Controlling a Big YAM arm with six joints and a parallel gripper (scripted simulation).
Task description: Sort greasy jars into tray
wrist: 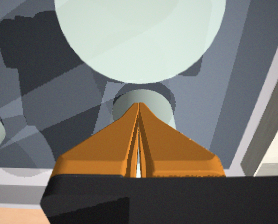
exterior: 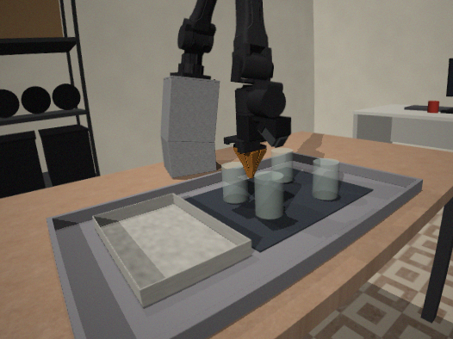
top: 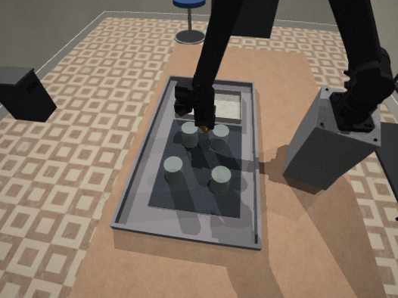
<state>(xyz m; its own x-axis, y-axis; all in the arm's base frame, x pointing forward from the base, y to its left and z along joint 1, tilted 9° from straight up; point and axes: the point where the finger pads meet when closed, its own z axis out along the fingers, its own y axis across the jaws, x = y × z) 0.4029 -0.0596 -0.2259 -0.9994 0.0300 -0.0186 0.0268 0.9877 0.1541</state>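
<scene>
Now: the rimmed steel table top 2 cm ahead of my hand, 2 cm to the right of it and 8 cm below it. The rest, counted from my hand: pale tray (24 cm to the right, 7 cm below); then dark drying mat (1 cm ahead, 8 cm to the left, 8 cm below).
</scene>
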